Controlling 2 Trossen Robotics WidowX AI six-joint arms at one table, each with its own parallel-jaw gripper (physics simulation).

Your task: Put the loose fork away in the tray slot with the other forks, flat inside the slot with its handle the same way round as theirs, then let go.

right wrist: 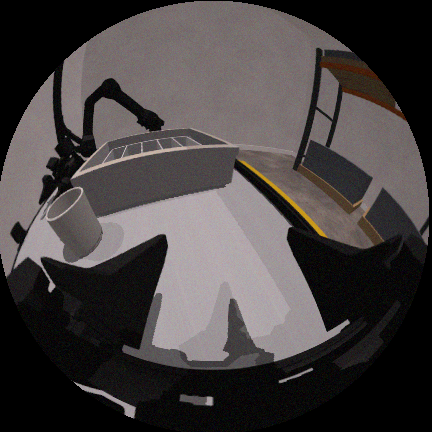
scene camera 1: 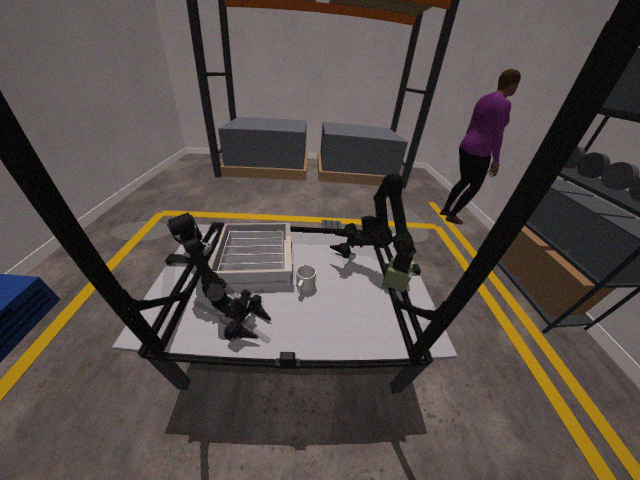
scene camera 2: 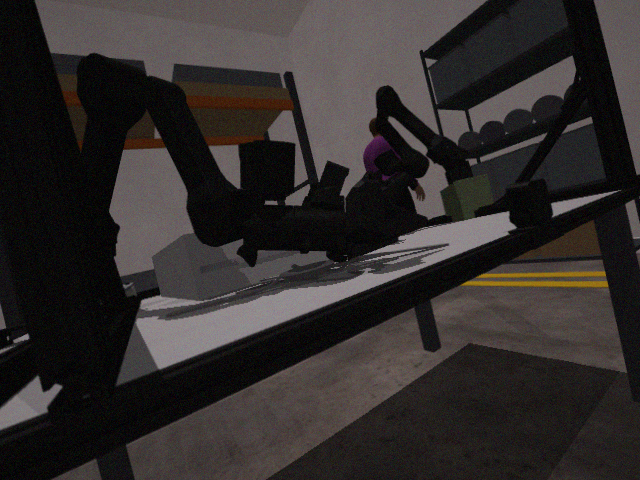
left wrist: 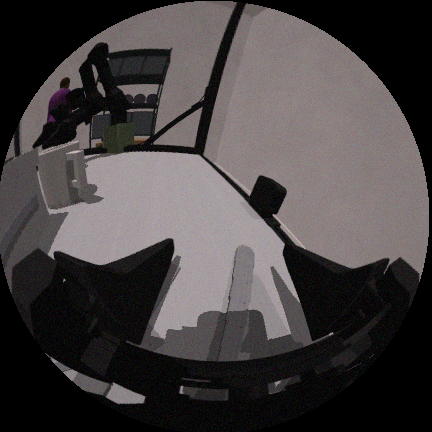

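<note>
The loose fork, a plain grey strip (scene camera 1: 263, 336) (left wrist: 242, 280), lies on the table near its front edge. My left gripper (scene camera 1: 263, 328) (left wrist: 230, 247) is open and low over the table, with the fork between its spread fingers and not gripped. The fork's tines cannot be made out. The pale tray (scene camera 1: 258, 279) (right wrist: 175, 175) stands behind the left gripper, with thin dividers making long slots. The forks inside it cannot be made out. My right gripper (scene camera 1: 340, 252) (right wrist: 228, 237) is open and empty above the table, right of the tray in scene camera 1.
A light mug (scene camera 1: 307, 281) (left wrist: 56, 175) (right wrist: 77, 225) stands just right of the tray in scene camera 1. A green block (scene camera 1: 397, 279) (scene camera 2: 467, 196) (left wrist: 119, 137) is by the right arm's base. A dark frame bar (scene camera 1: 217, 360) runs along the front edge, bearing a small black box (scene camera 1: 287, 359) (left wrist: 268, 196).
</note>
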